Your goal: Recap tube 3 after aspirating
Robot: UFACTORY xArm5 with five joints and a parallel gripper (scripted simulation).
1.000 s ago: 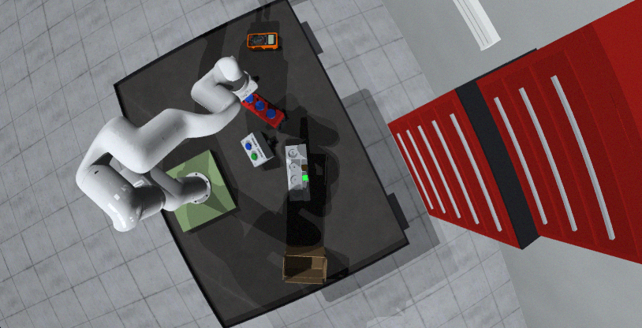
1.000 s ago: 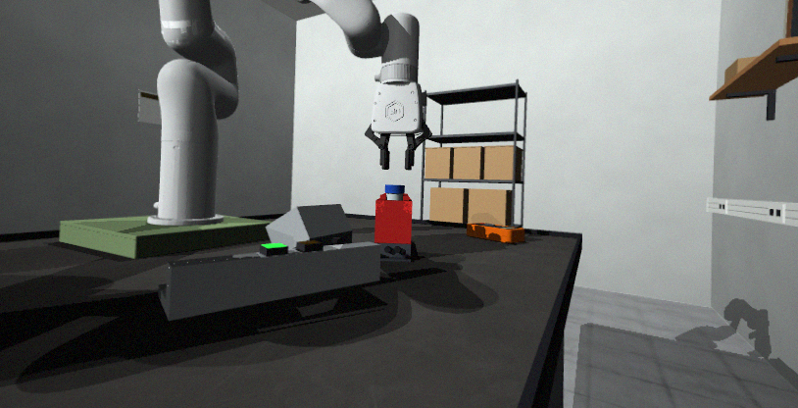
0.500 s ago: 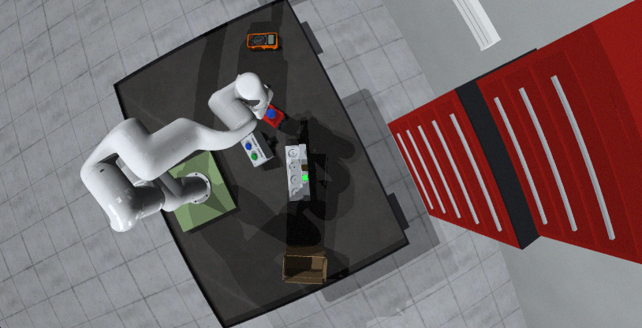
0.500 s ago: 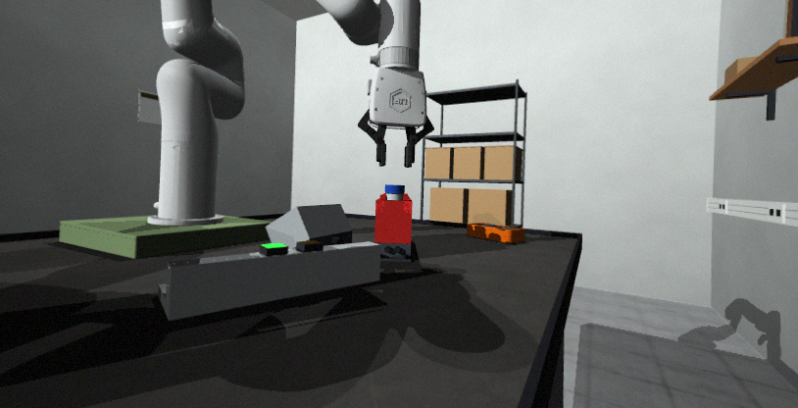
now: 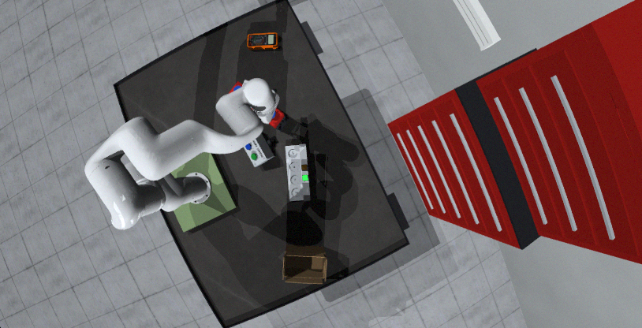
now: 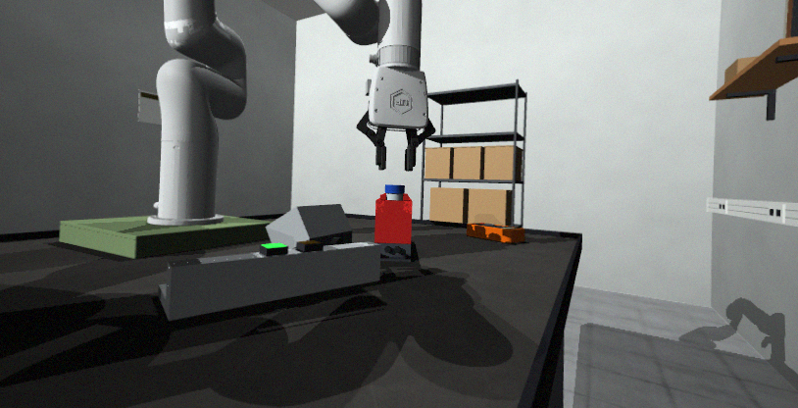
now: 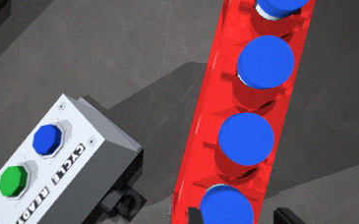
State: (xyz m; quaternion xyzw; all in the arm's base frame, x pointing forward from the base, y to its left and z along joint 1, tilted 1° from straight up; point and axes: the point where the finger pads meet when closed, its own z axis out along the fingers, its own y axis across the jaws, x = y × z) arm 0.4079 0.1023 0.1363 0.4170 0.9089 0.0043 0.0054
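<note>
Now: the green ready key 13 cm behind my hand, 11 cm to the right of it and 10 cm below it. Round my hand: key housing (12 cm behind, 11 cm below, 8 cm to the right); then blue cycle key (14 cm behind, 10 cm below, 6 cm to the right); then orange multimeter (32 cm to the left, 15 cm below, 11 cm ahead).
</note>
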